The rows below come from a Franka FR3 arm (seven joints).
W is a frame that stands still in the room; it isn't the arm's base.
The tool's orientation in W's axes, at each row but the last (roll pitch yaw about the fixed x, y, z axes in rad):
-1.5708 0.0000 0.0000
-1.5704 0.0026 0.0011
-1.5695 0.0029 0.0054
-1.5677 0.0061 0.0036
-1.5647 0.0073 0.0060
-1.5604 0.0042 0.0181
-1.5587 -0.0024 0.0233
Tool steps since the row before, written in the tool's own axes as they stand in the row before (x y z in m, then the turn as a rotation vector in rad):
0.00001 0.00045 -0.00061 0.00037 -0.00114 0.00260
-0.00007 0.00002 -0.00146 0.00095 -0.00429 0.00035
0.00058 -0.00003 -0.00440 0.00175 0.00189 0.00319
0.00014 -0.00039 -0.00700 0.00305 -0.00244 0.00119
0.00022 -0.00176 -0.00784 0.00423 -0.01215 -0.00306
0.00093 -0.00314 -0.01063 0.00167 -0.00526 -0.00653
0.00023 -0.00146 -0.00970 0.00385 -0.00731 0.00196
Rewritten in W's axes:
0.00001 -0.00061 -0.00045 0.00037 0.00260 0.00114
-0.00007 -0.00146 -0.00002 0.00096 0.00035 0.00429
0.00060 -0.00440 0.00002 0.00173 0.00320 -0.00189
0.00017 -0.00700 0.00037 0.00306 0.00119 0.00243
0.00028 -0.00785 0.00171 0.00434 -0.00311 0.01210
0.00114 -0.01064 0.00303 0.00181 -0.00655 0.00518
0.00045 -0.00971 0.00134 0.00379 0.00196 0.00734

